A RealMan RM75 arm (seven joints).
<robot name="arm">
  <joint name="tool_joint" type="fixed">
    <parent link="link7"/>
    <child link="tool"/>
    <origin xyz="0 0 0" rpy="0 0 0"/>
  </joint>
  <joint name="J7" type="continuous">
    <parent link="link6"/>
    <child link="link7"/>
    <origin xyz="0 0 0.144" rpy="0 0 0"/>
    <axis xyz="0 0 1"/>
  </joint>
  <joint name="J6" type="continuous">
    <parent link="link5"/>
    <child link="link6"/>
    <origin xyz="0 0 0" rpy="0 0 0"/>
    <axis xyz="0 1 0"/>
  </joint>
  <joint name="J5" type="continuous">
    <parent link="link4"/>
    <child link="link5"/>
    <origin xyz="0 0 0.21" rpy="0 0 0"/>
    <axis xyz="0 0 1"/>
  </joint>
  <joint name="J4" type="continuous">
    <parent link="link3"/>
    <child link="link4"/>
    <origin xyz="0 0 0" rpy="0 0 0"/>
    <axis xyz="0 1 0"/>
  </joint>
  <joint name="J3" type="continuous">
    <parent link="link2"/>
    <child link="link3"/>
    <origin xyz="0 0 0.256" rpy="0 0 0"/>
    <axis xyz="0 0 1"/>
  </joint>
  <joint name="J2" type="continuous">
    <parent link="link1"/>
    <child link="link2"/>
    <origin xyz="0 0 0" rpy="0 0 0"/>
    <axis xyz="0 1 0"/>
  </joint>
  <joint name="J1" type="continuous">
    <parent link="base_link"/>
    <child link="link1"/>
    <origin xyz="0 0 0.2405" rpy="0 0 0"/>
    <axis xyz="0 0 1"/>
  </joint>
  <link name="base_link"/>
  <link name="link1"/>
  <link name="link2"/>
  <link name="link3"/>
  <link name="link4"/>
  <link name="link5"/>
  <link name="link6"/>
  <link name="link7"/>
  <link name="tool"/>
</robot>
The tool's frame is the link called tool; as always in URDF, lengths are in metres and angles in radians. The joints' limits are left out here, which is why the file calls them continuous.
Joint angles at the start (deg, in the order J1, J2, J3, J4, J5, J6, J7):
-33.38 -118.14 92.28 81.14 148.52 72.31 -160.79
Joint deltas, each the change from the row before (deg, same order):
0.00 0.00 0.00 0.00 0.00 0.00 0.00
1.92 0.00 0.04 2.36 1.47 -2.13 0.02
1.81 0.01 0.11 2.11 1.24 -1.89 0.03
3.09 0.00 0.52 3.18 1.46 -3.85 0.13
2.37 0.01 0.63 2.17 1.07 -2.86 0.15
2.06 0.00 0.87 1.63 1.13 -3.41 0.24
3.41 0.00 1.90 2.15 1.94 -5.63 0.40
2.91 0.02 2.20 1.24 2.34 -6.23 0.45
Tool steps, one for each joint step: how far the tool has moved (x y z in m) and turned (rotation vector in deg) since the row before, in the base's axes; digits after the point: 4 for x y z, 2 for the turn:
0.0000 0.0000 0.0000 0.00 0.00 0.00
-0.0011 0.0013 0.0070 3.08 -0.26 -1.45
-0.0012 0.0004 0.0064 2.66 -0.20 -1.24
-0.0010 -0.0004 0.0090 4.25 -0.82 -2.30
-0.0013 -0.0016 0.0058 2.86 -0.39 -1.65
-0.0001 -0.0008 0.0045 2.82 -0.26 -2.02
-0.0011 -0.0031 0.0046 4.01 -0.08 -3.16
0.0001 -0.0024 0.0026 3.82 0.39 -3.59

